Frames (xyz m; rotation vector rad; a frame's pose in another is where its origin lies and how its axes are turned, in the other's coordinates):
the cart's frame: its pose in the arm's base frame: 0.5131 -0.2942 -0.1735 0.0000 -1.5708 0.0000
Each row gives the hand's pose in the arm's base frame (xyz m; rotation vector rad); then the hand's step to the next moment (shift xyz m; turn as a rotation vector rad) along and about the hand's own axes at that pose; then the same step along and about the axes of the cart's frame.
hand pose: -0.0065 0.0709 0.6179 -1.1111 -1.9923 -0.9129
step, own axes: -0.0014 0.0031 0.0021 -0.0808 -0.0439 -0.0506
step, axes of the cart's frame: -0.0015 0.0024 -0.0029 -0.0496 -0.0923 -0.0052
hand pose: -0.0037 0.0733 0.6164 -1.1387 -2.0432 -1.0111
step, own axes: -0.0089 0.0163 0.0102 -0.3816 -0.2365 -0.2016
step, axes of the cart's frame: -0.0070 0.0103 -0.0172 -0.2643 -0.4151 0.0054
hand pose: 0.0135 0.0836 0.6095 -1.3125 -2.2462 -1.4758
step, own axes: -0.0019 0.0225 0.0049 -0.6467 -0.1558 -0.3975
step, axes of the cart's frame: 0.0116 0.0058 -0.0191 -0.2553 -0.7157 -0.1517
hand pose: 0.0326 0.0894 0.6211 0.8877 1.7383 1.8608
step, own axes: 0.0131 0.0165 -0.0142 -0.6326 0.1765 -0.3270
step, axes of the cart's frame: 0.0183 -0.0027 0.0174 0.0754 -0.6934 -0.2274
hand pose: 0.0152 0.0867 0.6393 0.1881 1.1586 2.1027
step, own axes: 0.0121 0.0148 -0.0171 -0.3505 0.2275 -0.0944
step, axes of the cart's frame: -0.0009 -0.0088 0.0241 0.1944 -0.3692 -0.0969
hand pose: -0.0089 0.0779 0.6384 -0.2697 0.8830 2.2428
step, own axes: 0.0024 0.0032 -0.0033 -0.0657 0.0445 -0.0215
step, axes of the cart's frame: -0.0018 -0.0026 0.0041 0.0346 -0.0727 -0.0167
